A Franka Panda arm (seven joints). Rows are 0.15 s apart.
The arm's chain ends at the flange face. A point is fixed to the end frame.
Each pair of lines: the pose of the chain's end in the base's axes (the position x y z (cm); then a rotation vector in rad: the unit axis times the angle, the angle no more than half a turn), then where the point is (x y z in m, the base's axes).
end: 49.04 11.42 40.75 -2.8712 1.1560 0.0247
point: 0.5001 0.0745 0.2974
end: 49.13 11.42 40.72 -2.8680 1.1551 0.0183
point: 0.5015 0.0746 0.2971
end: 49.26 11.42 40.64 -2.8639 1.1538 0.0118
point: 0.5034 0.0749 0.2963
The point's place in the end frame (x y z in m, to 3 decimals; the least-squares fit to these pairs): 0.038 0.026 0.108
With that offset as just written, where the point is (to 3 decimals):
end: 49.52 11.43 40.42 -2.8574 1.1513 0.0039
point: 0.507 0.075 0.294
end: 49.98 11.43 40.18 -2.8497 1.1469 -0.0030
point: 0.512 0.076 0.291
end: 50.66 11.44 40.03 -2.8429 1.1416 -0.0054
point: 0.520 0.077 0.290
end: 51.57 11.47 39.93 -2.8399 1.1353 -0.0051
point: 0.529 0.078 0.289
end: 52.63 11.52 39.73 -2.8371 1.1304 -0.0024
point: 0.540 0.079 0.286
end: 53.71 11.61 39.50 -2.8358 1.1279 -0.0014
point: 0.551 0.080 0.284
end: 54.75 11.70 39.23 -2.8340 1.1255 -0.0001
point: 0.561 0.081 0.281
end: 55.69 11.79 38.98 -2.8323 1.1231 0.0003
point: 0.571 0.083 0.279
